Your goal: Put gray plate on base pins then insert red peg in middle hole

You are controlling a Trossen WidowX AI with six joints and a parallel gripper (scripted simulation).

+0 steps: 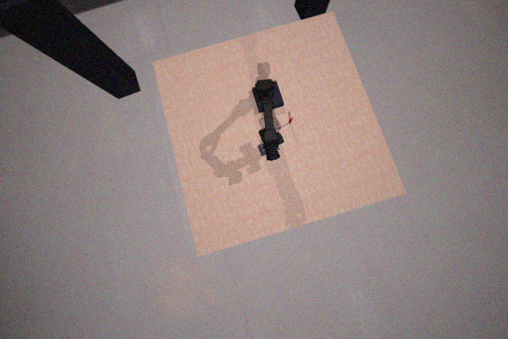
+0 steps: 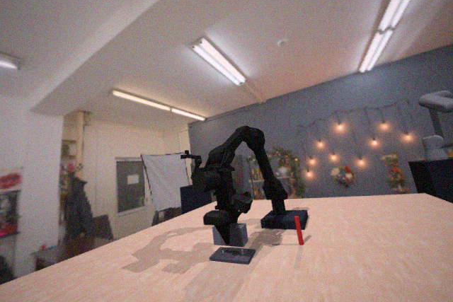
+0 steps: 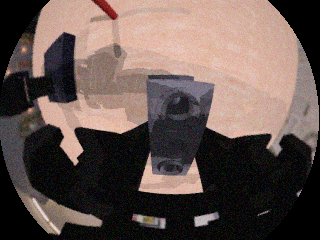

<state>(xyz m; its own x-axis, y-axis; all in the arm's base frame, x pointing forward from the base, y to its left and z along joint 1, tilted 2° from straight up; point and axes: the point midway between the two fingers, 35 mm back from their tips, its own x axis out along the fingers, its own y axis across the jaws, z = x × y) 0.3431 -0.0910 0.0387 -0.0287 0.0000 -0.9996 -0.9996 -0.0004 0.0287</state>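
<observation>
Right now the base is 30 mm below my gripper tip. Round my gripper tip: red peg 190 mm to the left, 100 mm behind; then gray plate 30 mm above.
</observation>
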